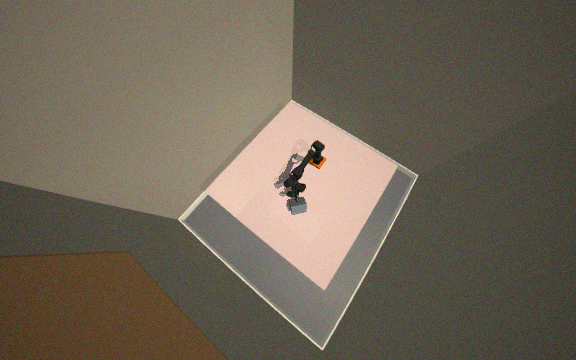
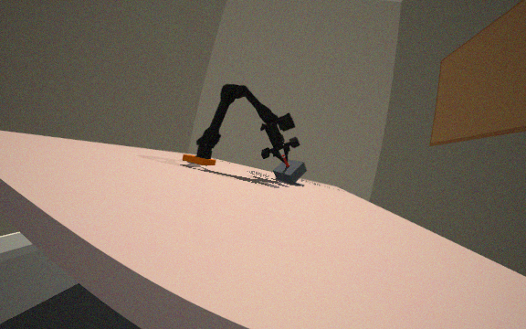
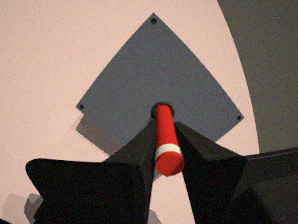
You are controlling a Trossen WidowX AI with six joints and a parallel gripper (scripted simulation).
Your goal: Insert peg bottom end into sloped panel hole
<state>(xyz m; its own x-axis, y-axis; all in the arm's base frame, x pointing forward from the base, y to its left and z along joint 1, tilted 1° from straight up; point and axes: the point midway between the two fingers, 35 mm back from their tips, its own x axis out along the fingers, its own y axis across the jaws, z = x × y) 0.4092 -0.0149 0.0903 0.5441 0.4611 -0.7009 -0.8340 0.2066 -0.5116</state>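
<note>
The grey sloped panel block lies 4 cm below my gripper tip, 3 cm to the left of it and 3 cm ahead of it. From my gripper tip the other things lie so: round red peg 1 cm to the right, 1 cm behind, 1 cm above.
</note>
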